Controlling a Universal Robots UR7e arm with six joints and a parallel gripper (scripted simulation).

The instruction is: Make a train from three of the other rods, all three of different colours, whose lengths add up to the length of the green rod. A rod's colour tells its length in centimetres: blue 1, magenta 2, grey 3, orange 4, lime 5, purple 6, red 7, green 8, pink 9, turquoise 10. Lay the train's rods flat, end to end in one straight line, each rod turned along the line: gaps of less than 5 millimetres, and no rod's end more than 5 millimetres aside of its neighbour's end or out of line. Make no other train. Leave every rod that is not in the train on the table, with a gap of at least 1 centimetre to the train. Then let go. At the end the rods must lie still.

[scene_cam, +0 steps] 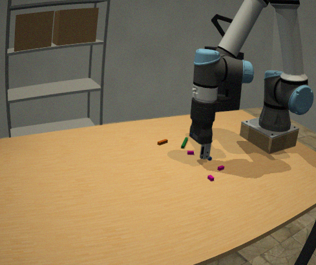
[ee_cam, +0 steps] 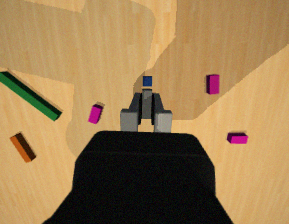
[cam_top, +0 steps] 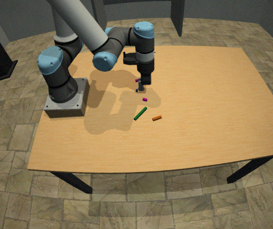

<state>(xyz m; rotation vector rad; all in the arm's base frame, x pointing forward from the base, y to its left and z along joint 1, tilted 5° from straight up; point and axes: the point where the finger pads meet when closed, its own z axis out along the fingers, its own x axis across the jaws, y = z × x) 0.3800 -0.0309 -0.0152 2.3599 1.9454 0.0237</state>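
My gripper is now 20 mm past the blue rod and 30 mm above it. The rest, counted from my hand: grey rod (10 mm below); then orange rod (40 mm ahead, 180 mm to the right, 30 mm below); then green rod (30 mm behind, 140 mm to the right, 30 mm below).
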